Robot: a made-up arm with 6 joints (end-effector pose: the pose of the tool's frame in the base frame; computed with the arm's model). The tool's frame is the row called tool.
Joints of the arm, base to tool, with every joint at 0 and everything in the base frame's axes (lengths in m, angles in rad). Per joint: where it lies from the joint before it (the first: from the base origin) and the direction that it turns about. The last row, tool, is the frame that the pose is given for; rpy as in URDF.
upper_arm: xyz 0.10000 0.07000 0.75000 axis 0 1 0
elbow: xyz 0.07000 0.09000 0.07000 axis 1 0 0
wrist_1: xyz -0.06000 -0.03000 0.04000 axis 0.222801 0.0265 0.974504
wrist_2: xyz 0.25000 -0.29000 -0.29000 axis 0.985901 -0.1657 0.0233
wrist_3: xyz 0.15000 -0.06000 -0.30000 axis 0 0 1
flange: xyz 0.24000 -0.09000 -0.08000 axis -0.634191 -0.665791 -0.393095
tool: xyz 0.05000 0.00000 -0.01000 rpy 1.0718 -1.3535 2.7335
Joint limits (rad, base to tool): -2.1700..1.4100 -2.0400..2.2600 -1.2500..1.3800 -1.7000..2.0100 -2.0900..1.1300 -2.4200..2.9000
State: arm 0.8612 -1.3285 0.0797 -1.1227 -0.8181 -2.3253
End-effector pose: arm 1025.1 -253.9 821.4 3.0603 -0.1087 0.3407
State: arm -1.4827 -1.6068 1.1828 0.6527 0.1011 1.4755
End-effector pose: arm 695.1 -363.0 1086.5 1.1534 0.8242 2.2077
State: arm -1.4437 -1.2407 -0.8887 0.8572 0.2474 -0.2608
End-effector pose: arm -468.0 -461.9 1244.7 0.4975 0.6158 2.4000
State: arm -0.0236 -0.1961 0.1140 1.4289 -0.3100 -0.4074
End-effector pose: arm 841.9 154.2 380.0 -0.8723 -0.1235 -1.5528
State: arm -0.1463 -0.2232 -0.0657 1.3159 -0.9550 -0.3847
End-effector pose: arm 778.7 -78.0 325.6 -1.3122 -0.2721 -1.9117
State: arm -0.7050 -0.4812 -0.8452 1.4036 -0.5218 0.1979
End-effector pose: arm 460.6 -619.5 1014.9 -0.5243 0.0736 3.0721
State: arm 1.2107 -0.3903 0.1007 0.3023 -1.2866 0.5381
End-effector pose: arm -112.0 -576.3 173.9 2.2643 -0.0310 0.7054
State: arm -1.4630 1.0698 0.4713 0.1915 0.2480 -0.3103
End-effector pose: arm 337.0 785.2 1475.5 1.3524 -0.1882 -1.6813
